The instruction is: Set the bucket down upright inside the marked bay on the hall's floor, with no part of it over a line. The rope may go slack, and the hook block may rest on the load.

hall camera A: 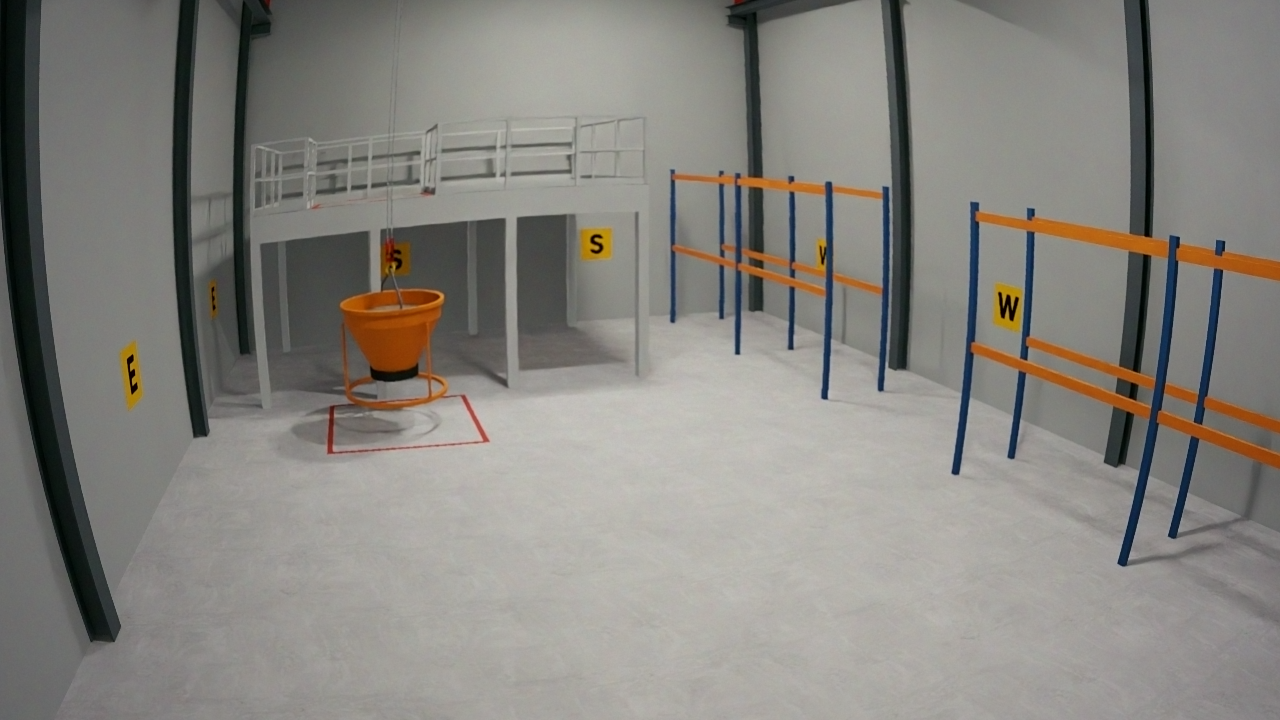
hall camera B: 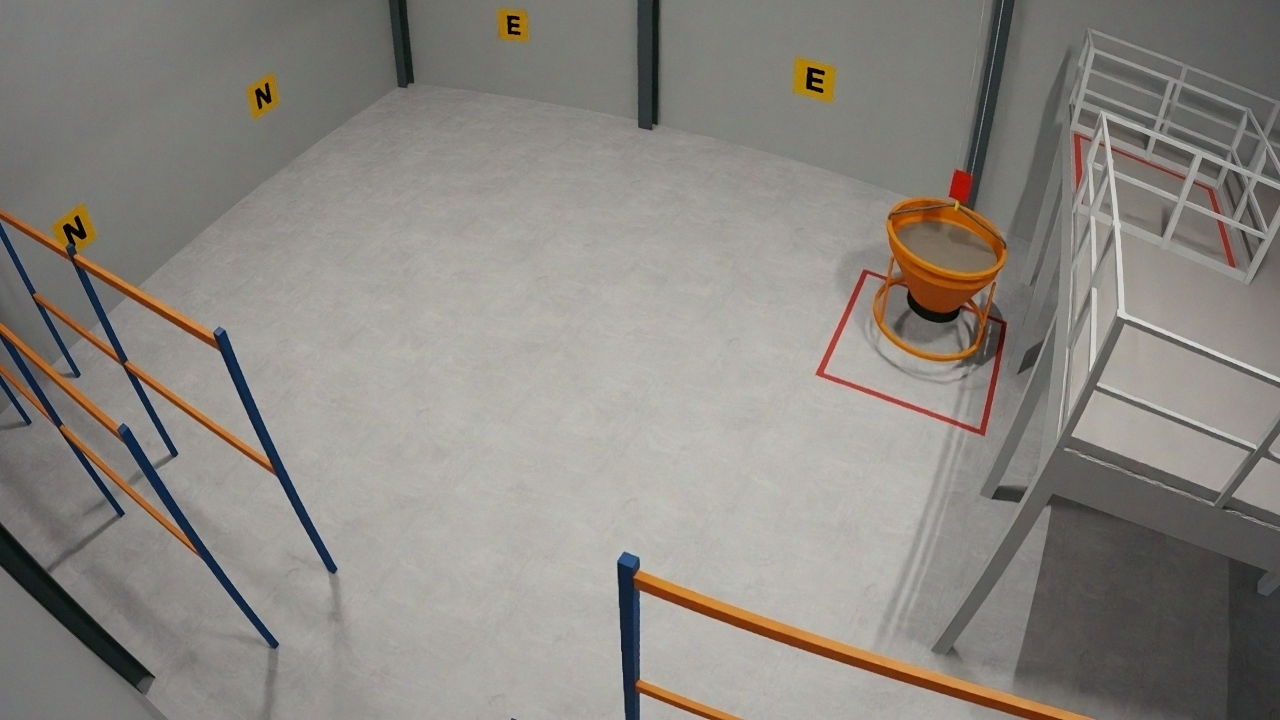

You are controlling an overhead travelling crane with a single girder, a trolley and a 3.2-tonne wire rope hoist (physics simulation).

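The orange bucket (hall camera A: 392, 338) (hall camera B: 947, 286) hangs upright from my hook (hall camera A: 390, 266) (hall camera B: 956, 205), below the red hook block. The bucket's round foot ring is a little above the floor, with its shadow on the floor below. The red outline of the marked bay (hall camera A: 408, 446) (hall camera B: 900, 403) lies on the floor under the bucket. In the hall camera B view the bucket covers part of the bay's far line and the ring appears toward the far side of the bay. How the ring stands over the far line is hard to tell.
A grey platform with railings (hall camera A: 447, 210) (hall camera B: 1163, 512) stands close beside the bay, its legs reaching the floor. Blue and orange racks (hall camera A: 827, 295) (hall camera A: 964, 358) (hall camera B: 277, 452) (hall camera B: 629, 626) stand farther off. A dark wall column (hall camera A: 189, 223) (hall camera B: 989, 98) stands behind the bucket in the hall camera B view.
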